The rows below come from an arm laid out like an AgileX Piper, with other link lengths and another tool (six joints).
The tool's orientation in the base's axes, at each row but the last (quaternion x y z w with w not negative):
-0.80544, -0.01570, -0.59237, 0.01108
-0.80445, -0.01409, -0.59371, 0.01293
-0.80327, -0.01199, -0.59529, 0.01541
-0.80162, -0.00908, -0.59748, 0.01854
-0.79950, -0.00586, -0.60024, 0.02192
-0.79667, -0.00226, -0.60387, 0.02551
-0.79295, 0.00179, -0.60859, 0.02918
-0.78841, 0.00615, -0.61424, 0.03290
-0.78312, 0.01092, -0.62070, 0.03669
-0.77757, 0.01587, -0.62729, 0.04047
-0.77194, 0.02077, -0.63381, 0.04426
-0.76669, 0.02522, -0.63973, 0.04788
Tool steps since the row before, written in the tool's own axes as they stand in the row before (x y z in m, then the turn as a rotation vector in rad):
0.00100, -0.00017, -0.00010, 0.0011, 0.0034, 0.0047
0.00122, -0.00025, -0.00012, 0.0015, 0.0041, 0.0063
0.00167, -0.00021, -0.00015, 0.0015, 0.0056, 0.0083
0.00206, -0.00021, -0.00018, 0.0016, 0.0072, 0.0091
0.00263, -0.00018, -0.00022, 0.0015, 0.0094, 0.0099
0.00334, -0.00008, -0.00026, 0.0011, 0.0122, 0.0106
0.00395, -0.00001, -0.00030, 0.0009, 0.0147, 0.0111
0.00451, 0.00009, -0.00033, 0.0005, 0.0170, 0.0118
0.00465, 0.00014, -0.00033, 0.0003, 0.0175, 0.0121
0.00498, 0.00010, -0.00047, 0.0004, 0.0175, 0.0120
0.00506, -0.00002, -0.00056, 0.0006, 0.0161, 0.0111
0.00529, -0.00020, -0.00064, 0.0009, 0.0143, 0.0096
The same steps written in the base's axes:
0.00020, 0.00018, 0.00098, 0.0049, -0.0032, -0.0003
0.00024, 0.00025, 0.00120, 0.0066, -0.0038, -0.0004
0.00033, 0.00021, 0.00164, 0.0086, -0.0053, -0.0010
0.00041, 0.00019, 0.00203, 0.0094, -0.0068, -0.0012
0.00052, 0.00013, 0.00259, 0.0103, -0.0090, -0.0016
0.00065, -0.00002, 0.00329, 0.0109, -0.0118, -0.0023
0.00073, -0.00015, 0.00389, 0.0114, -0.0142, -0.0027
0.00079, -0.00033, 0.00444, 0.0121, -0.0165, -0.0034
0.00075, -0.00045, 0.00458, 0.0123, -0.0169, -0.0037
0.00060, -0.00050, 0.00494, 0.0123, -0.0169, -0.0036
0.00044, -0.00045, 0.00505, 0.0114, -0.0156, -0.0031
0.00032, -0.00036, 0.00531, 0.0099, -0.0139, -0.0023

